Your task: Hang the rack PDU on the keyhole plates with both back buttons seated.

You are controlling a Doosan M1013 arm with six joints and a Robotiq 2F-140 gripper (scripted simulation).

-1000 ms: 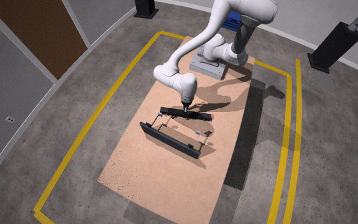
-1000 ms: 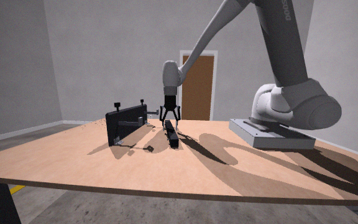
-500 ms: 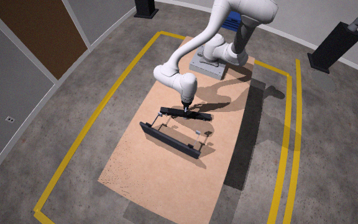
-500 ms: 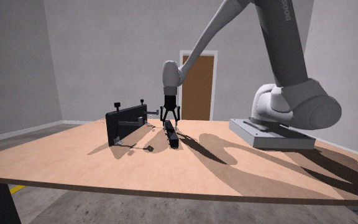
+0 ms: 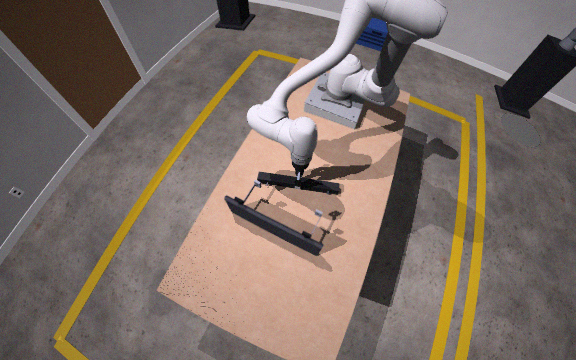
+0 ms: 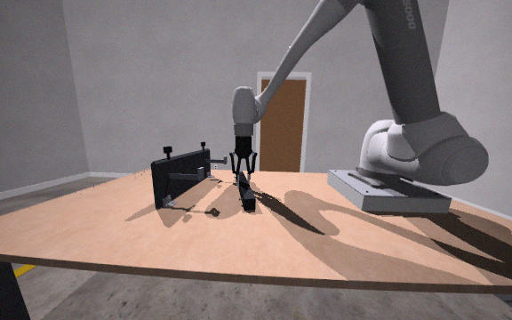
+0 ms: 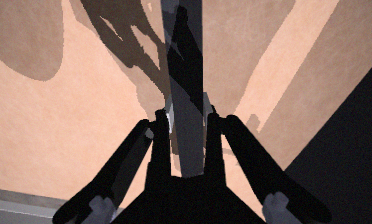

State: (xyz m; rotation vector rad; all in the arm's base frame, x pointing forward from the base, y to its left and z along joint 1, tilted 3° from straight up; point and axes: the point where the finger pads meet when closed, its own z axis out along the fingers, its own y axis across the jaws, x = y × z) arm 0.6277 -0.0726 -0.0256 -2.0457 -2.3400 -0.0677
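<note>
My gripper is now 2 cm short of the rack PDU and 2 cm above it. From my hand the other things lie so: black panel (27 cm ahead, 4 cm to the right, 4 cm above).
</note>
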